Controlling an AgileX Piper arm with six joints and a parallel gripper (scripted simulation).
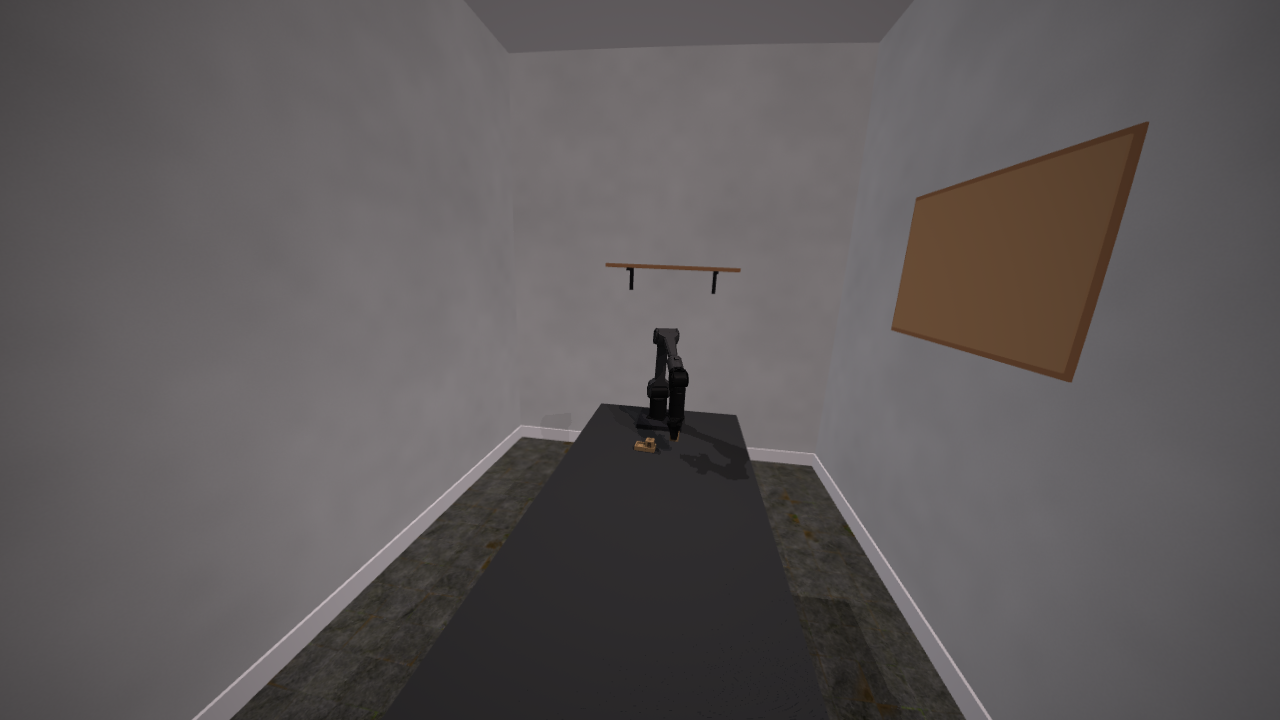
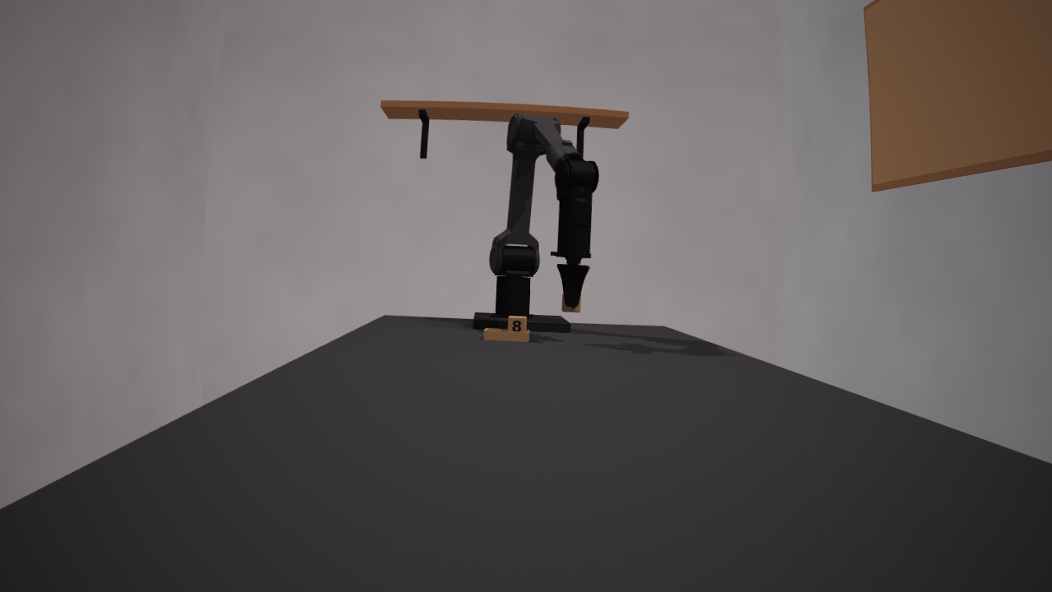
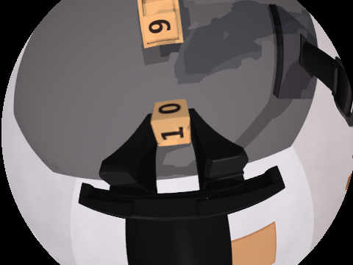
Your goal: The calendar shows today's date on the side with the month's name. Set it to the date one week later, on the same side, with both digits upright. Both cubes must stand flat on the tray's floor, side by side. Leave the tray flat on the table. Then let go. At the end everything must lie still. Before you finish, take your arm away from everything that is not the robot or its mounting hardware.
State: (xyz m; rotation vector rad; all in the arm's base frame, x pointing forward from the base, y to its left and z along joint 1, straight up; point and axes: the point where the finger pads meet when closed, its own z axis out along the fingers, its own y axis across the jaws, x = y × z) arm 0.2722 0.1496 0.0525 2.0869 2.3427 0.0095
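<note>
Now: the wooden tray 11 cm to the right of my hand, 6 cm below it and 1 cm ahead of it. From my hand the other things lie so: wooden cube right at my hand.
</note>
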